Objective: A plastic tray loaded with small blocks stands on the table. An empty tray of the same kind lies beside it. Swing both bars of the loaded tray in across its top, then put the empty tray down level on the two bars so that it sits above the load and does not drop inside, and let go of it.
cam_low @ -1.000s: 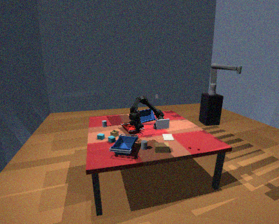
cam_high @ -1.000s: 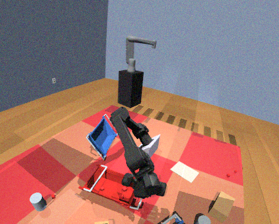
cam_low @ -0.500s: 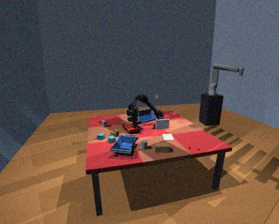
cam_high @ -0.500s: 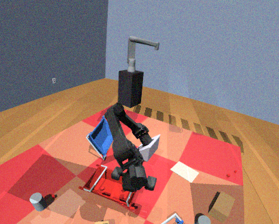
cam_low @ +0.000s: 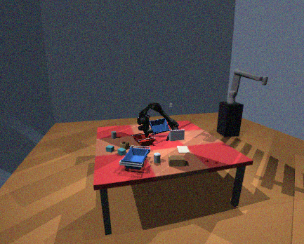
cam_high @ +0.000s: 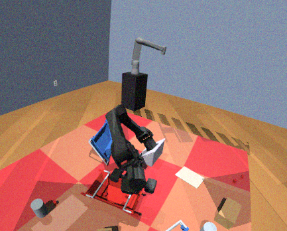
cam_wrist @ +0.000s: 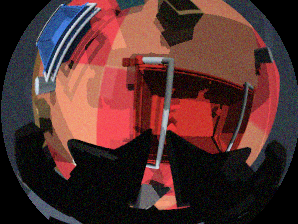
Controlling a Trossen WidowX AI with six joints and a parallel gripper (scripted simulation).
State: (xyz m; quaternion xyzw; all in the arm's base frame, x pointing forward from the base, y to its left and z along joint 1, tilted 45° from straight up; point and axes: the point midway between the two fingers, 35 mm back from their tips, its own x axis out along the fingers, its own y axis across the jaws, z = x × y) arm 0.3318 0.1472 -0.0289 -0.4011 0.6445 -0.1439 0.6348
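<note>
Right now the blue tray is 380 mm to the right of my gripper tip, 200 mm behind it and 10 mm below it. The rest, counted from my gripper tip: tan block (410 mm to the left, 200 mm behind, 50 mm below); then tan box (220 mm ahead, 70 mm below, 50 mm to the left); then white sheet (340 mm behind, 150 mm to the left, 80 mm below).
</note>
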